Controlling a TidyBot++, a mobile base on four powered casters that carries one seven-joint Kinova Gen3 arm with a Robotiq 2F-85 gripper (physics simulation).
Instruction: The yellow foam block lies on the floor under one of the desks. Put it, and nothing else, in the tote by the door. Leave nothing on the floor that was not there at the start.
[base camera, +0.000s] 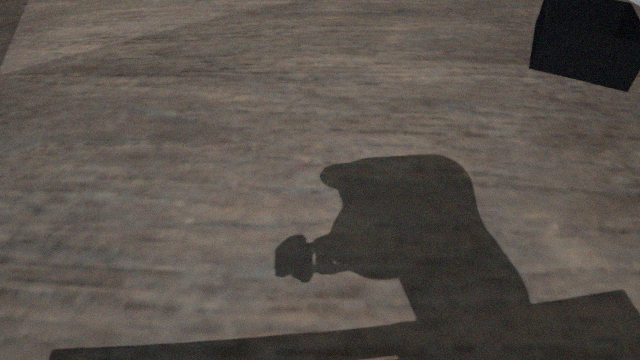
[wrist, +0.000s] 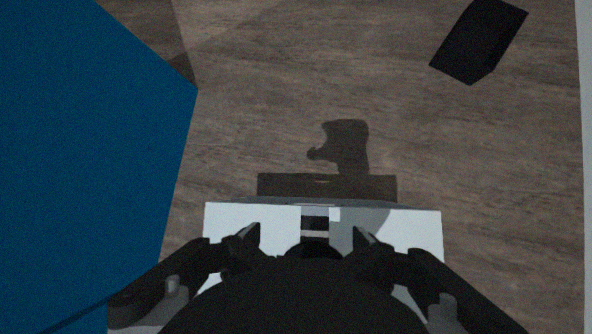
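Observation:
My gripper is open and empty in the wrist view, its two dark fingers spread wide above the white top of my base. The yellow foam block does not show in the base camera view or the wrist view. I cannot make out the tote by the door in either view.
A black box-like object stands on the wood floor, ahead and to the right. A large flat blue surface fills the left of the wrist view. A pale strip runs along its right edge. My arm's shadow falls ahead.

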